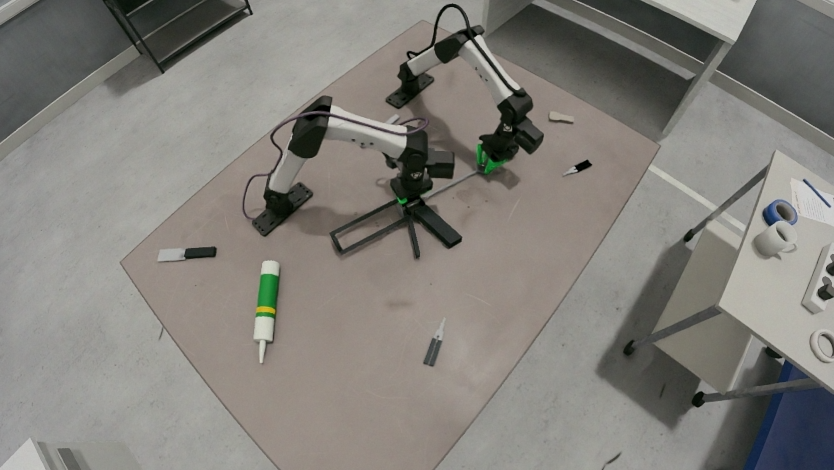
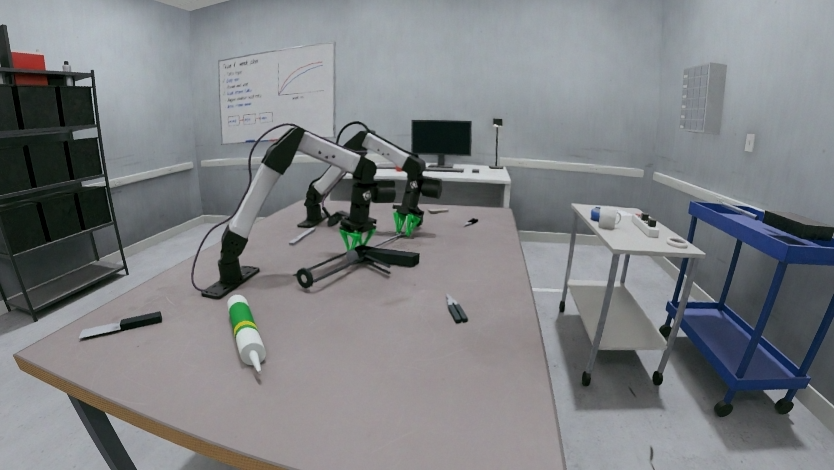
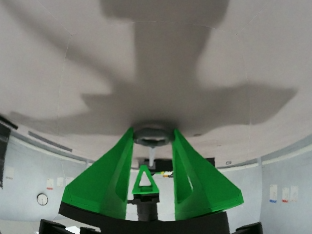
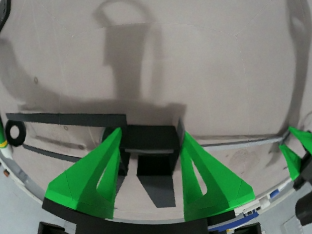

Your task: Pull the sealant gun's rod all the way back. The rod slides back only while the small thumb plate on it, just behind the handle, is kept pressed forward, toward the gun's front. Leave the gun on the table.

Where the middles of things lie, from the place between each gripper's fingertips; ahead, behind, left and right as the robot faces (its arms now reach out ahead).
Right now the scraper [image 2: 153,318] is 55 cm to the right of my right hand, 44 cm behind it and 2 cm below it.
Right now my left hand [image 1: 482,169] is 540 mm past the scraper and 780 mm to the left of it.
